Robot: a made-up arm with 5 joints.
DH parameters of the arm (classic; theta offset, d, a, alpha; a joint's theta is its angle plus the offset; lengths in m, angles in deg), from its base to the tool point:
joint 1: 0 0.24 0 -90
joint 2: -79.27 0 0.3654 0
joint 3: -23.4 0 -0.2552 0
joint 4: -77.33 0 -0.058 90
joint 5: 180 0.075 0 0
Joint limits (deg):
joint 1: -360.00..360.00
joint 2: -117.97..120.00
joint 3: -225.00..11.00
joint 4: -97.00..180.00
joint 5: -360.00..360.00
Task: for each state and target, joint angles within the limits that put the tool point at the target. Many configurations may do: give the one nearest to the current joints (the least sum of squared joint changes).
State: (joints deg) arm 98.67 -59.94 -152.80 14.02 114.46
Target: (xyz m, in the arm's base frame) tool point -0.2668 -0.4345 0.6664
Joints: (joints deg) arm 58.45 -42.35 -186.25 -8.17 114.46
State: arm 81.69 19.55 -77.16 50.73 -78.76
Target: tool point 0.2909 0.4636 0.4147
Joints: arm 57.89 26.63 -89.93 45.65 -78.76
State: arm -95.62 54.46 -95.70 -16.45 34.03
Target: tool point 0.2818 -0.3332 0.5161
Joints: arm -49.78 7.68 -60.73 -20.45 34.03
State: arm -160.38 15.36 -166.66 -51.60 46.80
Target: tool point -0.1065 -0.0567 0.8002
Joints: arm -151.97 22.65 -186.75 -68.01 46.80
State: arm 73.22 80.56 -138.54 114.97 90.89
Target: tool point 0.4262 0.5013 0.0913
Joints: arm 49.63 84.85 -155.99 83.50 90.89
